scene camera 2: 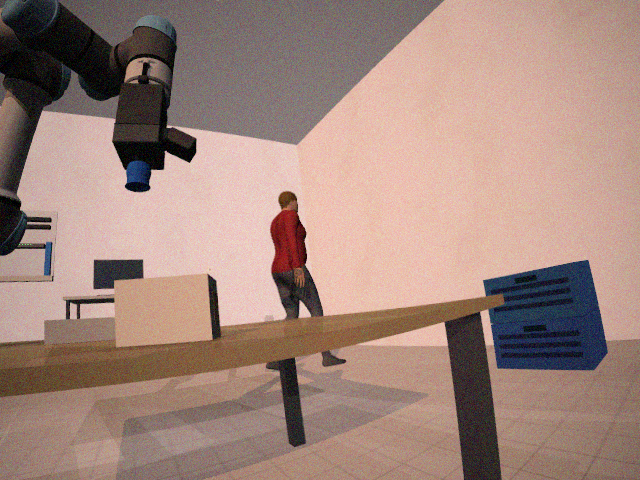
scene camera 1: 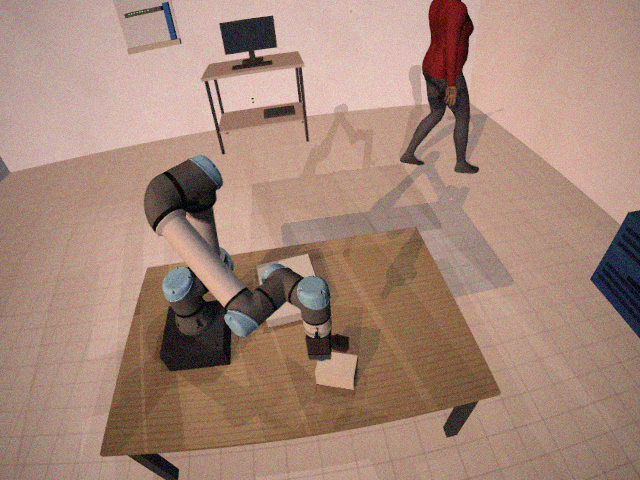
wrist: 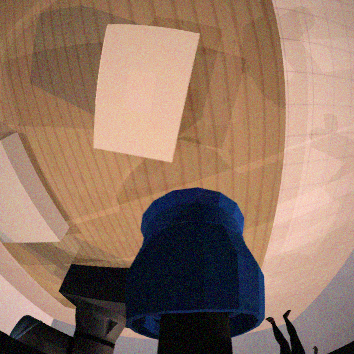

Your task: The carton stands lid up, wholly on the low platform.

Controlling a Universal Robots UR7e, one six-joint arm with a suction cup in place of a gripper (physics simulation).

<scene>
My suction cup (wrist: 193,258) carries nothing. The cup hangs 19 cm from the middle of a carton (scene camera 2: 174,309), above it. A low platform (scene camera 2: 64,331) rests on the table.
The carton also shows in scene camera 1 (scene camera 1: 340,371) and in the wrist view (wrist: 144,70). The low platform also shows in scene camera 1 (scene camera 1: 301,264) and in the wrist view (wrist: 37,219).
</scene>
